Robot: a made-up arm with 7 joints.
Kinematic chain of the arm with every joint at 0, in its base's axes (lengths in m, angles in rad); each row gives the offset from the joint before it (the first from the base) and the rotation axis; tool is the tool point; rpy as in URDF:
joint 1: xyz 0 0 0.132 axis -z
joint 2: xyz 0 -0.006 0.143 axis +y
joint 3: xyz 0 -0.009 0.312 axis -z
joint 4: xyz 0 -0.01 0.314 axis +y
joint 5: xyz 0 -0.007 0.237 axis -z
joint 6: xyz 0 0 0.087 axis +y
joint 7: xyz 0 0 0.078 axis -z
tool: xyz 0 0 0 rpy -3.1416 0 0
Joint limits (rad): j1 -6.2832..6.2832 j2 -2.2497..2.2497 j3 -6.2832..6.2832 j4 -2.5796..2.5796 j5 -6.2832..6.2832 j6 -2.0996..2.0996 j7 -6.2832..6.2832
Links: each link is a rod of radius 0.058 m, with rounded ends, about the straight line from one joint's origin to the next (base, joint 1, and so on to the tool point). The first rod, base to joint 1, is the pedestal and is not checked.
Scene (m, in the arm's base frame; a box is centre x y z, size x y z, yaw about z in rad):
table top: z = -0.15
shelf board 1: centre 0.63 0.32 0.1 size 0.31 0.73 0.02 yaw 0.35
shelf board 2: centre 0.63 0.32 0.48 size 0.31 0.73 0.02 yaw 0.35
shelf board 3: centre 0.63 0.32 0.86 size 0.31 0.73 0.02 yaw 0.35
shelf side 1: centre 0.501 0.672 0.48 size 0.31 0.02 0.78 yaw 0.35
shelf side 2: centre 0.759 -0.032 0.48 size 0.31 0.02 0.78 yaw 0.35
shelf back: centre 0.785 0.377 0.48 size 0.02 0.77 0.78 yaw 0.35
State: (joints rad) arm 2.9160 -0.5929 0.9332 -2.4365 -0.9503 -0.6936 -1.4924
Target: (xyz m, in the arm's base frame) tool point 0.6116 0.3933 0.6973
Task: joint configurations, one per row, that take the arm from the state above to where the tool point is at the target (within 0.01 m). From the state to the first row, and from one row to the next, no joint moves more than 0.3 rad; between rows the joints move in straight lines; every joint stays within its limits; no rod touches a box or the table.
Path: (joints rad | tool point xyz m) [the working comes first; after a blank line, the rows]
Joints at the target: 2.3445 -0.6257 0.6390 -1.1798 -1.0786 -0.5424 -1.4924
Straight joint move there: touches shelf board 2.

1: 2.8787 -0.4859 0.8156 -2.2460 -1.1142 -0.6650 -1.5549 | 0.4117 -0.0478 0.4884
2: 2.8414 -0.3788 0.6981 -2.0555 -1.2781 -0.6363 -1.6173 | 0.4623 -0.0180 0.5684
3: 2.6758 -0.4611 0.6784 -1.7636 -1.2116 -0.6050 -1.5757 | 0.5574 0.0825 0.6080
4: 2.5101 -0.5434 0.6587 -1.4717 -1.1451 -0.5737 -1.5340 | 0.6122 0.2255 0.6522
5: 2.3445 -0.6257 0.6390 -1.1798 -1.0786 -0.5424 -1.4924 | 0.6116 0.3933 0.6973

